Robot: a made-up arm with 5 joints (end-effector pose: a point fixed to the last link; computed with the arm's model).
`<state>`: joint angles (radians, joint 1 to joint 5).
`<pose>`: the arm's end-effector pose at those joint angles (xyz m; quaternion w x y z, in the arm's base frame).
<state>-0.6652 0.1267 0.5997 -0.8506 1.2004</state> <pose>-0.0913 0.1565 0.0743 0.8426 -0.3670 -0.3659 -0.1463</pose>
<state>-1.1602 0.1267 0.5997 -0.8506 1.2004</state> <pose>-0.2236 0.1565 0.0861 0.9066 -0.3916 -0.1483 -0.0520</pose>
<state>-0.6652 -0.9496 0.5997 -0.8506 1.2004</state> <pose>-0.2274 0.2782 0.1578 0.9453 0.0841 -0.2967 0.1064</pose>
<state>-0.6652 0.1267 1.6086 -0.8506 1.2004</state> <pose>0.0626 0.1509 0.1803 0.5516 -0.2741 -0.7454 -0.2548</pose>
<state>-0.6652 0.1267 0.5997 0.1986 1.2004</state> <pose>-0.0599 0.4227 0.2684 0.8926 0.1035 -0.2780 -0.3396</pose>
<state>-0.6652 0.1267 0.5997 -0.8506 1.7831</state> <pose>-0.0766 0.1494 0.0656 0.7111 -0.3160 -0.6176 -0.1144</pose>
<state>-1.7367 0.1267 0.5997 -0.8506 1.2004</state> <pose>-0.3486 0.1565 0.1764 0.9114 -0.3903 0.1155 0.0615</pose>
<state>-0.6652 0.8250 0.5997 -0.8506 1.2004</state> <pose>-0.0688 0.0264 0.0971 0.6438 -0.6113 -0.3555 -0.2924</pose>
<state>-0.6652 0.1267 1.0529 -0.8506 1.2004</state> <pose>-0.0092 0.1512 0.1021 0.7346 -0.3357 -0.5541 -0.2015</pose>
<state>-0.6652 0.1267 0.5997 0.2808 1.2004</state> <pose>-0.0582 0.4326 0.2936 0.8861 0.1409 -0.2674 -0.3514</pose>
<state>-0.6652 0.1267 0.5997 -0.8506 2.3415</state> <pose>-0.0592 0.1460 0.0661 0.5286 -0.2420 -0.8102 -0.0746</pose>
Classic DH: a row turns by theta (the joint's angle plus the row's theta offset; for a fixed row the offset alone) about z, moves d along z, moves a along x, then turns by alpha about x. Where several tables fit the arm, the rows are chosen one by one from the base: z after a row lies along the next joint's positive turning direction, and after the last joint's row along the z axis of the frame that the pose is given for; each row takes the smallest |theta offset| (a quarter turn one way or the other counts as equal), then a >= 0, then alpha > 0; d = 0 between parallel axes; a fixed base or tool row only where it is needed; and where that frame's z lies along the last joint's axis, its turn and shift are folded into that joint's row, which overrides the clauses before.
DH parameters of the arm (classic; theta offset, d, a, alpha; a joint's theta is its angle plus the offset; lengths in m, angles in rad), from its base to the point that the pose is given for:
base (fixed): 0 0.342 -0.134 1.5708
joint 1: -0.0744 -0.1274 0.0286 1.3292
joint 2: 0 0.0417 0.0336 -1.3292
joint 3: -1.4964 -0.0006 -0.133 -1.5708
joint 4: 0.5067 0.0305 0.2641 1.6861
joint 5: 1.1196 -0.1644 -0.0322 -1.9388
tool (fixed): -0.162 0.0009 0 0

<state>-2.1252 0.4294 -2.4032 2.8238 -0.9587</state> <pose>-0.4728 -0.1728 0.3506 0.1294 0.0292 -0.0598 -0.9894</pose>
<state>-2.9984 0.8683 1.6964 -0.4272 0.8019</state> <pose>-0.3906 0.1325 0.2778 0.8469 -0.3957 0.2302 0.2705</pose>
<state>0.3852 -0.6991 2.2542 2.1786 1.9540</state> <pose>-0.3037 -0.1237 -0.0015 0.0852 0.8973 0.0923 0.4232</pose>
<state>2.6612 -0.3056 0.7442 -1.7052 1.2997</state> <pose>-0.2603 -0.0389 0.5604 0.5795 0.0374 0.6344 0.5102</pose>
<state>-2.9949 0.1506 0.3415 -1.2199 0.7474</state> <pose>-0.2976 0.0481 0.5263 0.3704 -0.2826 0.7422 0.4818</pose>
